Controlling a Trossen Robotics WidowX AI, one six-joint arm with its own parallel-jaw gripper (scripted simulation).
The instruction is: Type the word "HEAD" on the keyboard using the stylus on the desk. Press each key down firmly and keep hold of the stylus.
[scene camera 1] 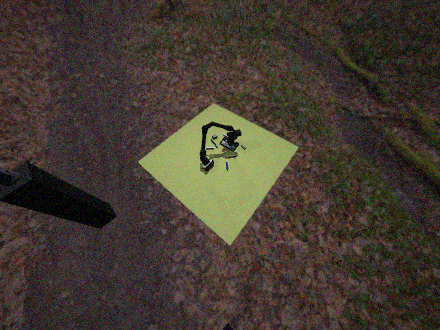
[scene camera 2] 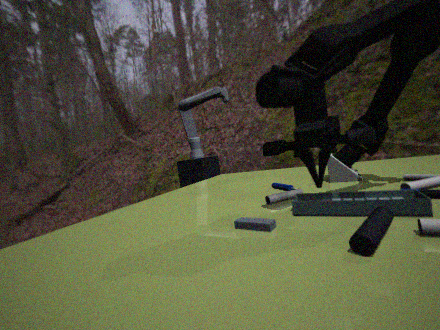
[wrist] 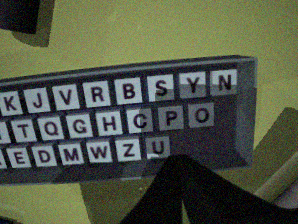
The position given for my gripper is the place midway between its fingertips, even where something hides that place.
Observation:
My gripper (scene camera 2: 319,187) is shut, with nothing in its grasp. Also in view: a dark cylinder (scene camera 2: 364,241).
My gripper also shows in the wrist view (wrist: 176,163).

